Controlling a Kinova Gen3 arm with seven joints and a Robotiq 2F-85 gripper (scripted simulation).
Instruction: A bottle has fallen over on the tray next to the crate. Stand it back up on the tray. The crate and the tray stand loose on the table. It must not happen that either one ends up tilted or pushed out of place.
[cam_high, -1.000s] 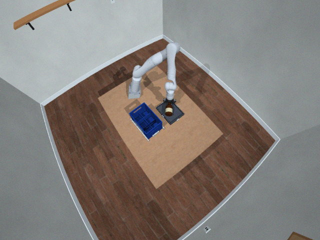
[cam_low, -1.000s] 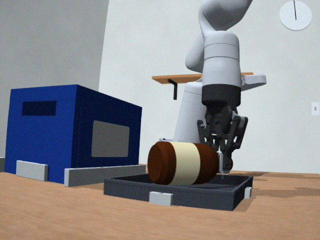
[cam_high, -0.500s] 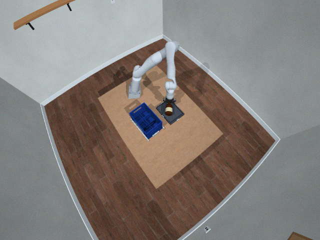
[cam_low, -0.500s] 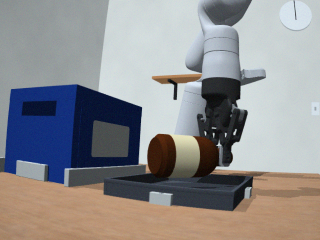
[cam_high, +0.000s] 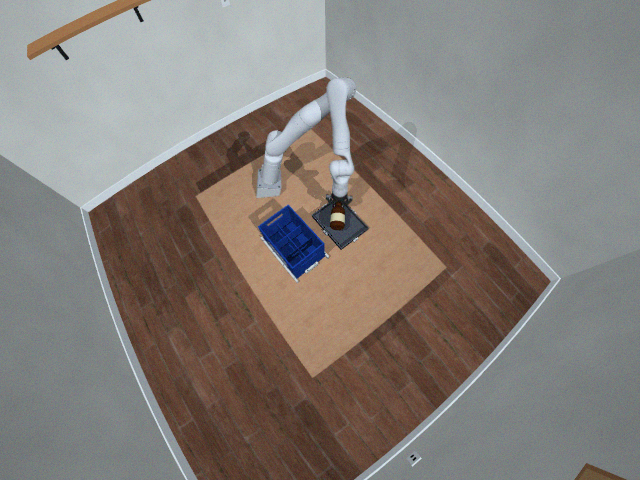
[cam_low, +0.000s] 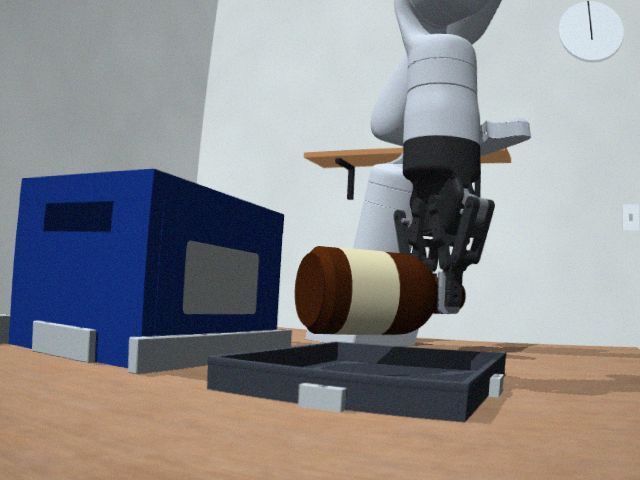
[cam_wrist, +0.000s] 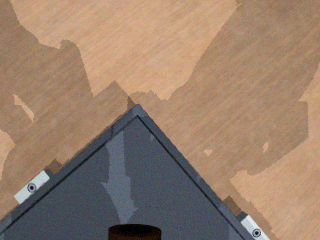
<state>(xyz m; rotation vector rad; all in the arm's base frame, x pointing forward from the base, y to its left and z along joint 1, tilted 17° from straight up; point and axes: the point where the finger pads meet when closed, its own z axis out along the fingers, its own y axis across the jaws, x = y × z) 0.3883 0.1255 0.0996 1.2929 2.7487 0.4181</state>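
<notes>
The brown bottle is 30 mm ahead of my hand and 40 mm to the right of it. Round my hand: blue crate (10 mm behind, 310 mm to the right); tray (50 mm ahead, 40 mm to the right, 70 mm below).
</notes>
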